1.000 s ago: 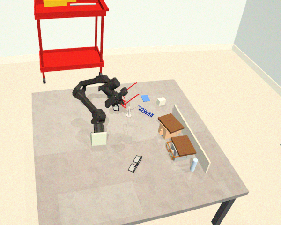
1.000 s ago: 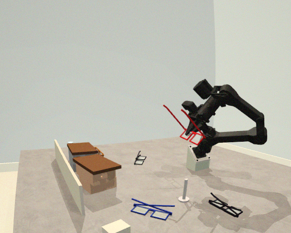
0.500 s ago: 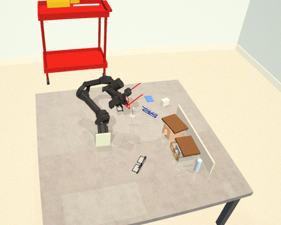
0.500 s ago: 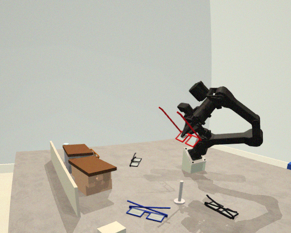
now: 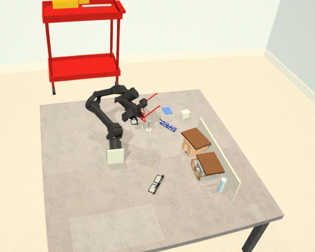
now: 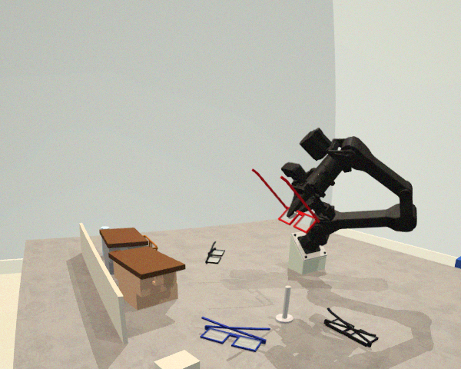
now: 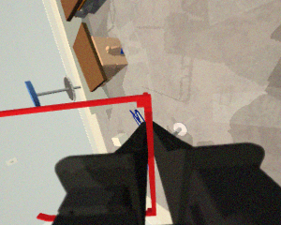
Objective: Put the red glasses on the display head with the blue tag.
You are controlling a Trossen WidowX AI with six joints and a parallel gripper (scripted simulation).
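Now: the skin-coloured display head 30 cm ahead of my gripper tip, 13 cm to the right of it and 16 cm below it. Also, from my gripper tip: blue card: 27 cm ahead, 31 cm to the left, 21 cm below; then cream cube: 38 cm ahead, 22 cm to the left, 19 cm below; then white post: 8 cm ahead, 11 cm to the left, 19 cm below.
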